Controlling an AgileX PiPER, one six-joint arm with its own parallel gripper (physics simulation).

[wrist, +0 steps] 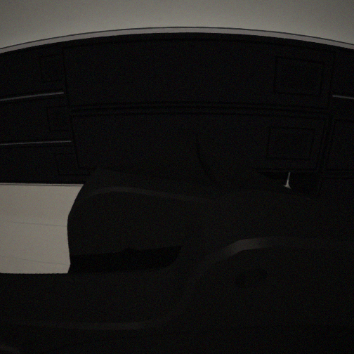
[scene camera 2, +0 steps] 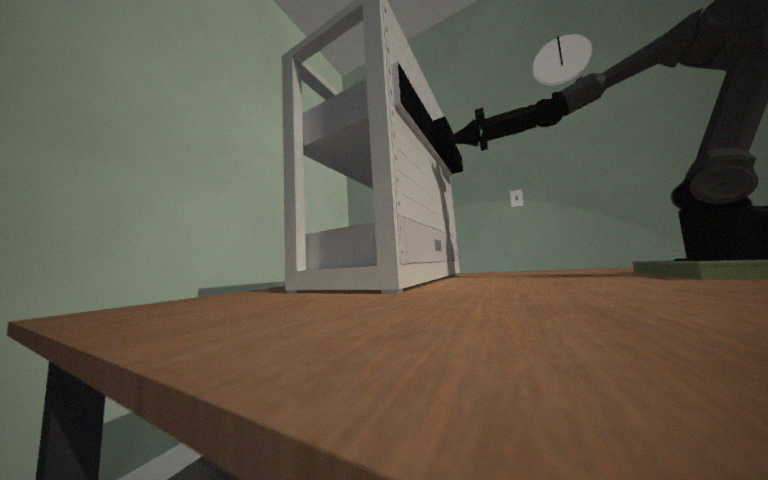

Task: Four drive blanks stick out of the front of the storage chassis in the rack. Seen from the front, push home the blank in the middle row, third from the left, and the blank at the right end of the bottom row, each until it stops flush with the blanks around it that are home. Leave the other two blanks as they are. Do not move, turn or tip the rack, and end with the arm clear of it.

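The white rack (scene camera 2: 387, 226) stands upright on the table, with the black chassis front (scene camera 2: 417, 116) across its upper part. Dark blocks (scene camera 2: 445, 131) stick out near the far end; single blanks cannot be told apart there. In the dark wrist view, a wide blank (wrist: 165, 135) lies below another wide blank (wrist: 170, 72); how far either stands out is unclear. My gripper (scene camera 2: 455, 138) (wrist: 187, 153) is shut, its fingertips at the chassis front, over the lower edge of the lower wide blank. Contact cannot be told. The fingers hide much of the bottom row.
The rack's pale lower panels (scene camera 2: 421, 198) (wrist: 32, 225) lie below the chassis. The rack stands on the brown table (scene camera 2: 453, 362). The arm reaches in from its base (scene camera 2: 724, 234) on a green plate (scene camera 2: 673, 269) at the right. A wall clock (scene camera 2: 549, 62) hangs behind.
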